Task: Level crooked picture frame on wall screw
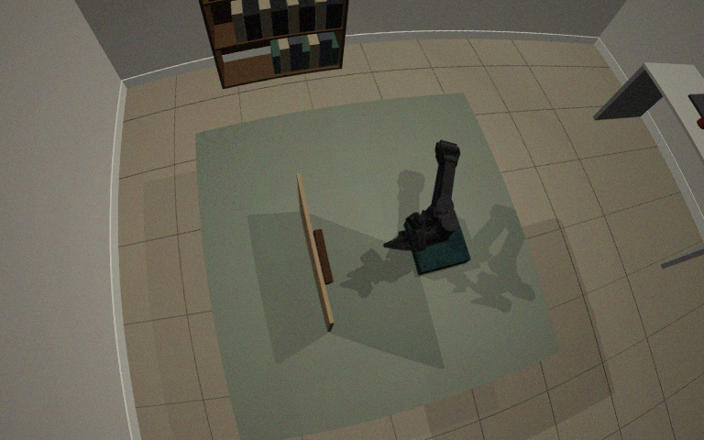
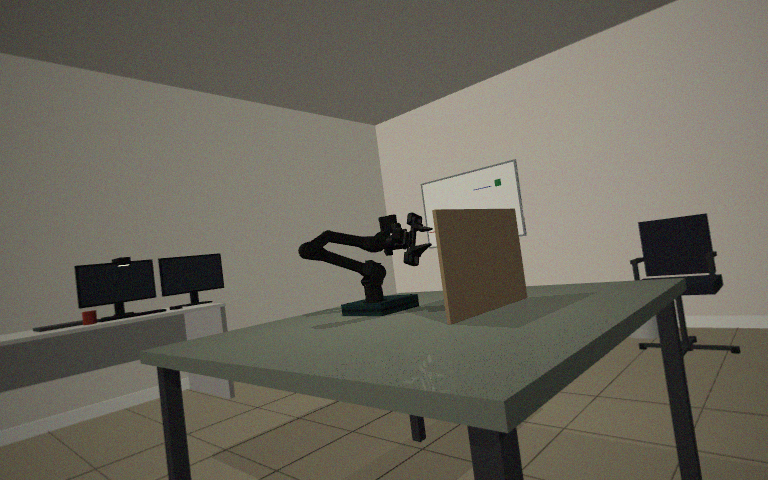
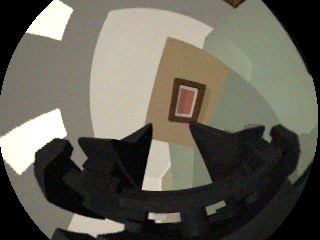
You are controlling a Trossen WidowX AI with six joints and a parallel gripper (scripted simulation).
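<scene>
Right now the brown picture frame is 20 cm ahead of my gripper tip, 9 cm below it and 1 cm to the right of it. The rest, counted from my gripper tip: tan wall board 21 cm ahead, 10 cm below, 2 cm to the right.
</scene>
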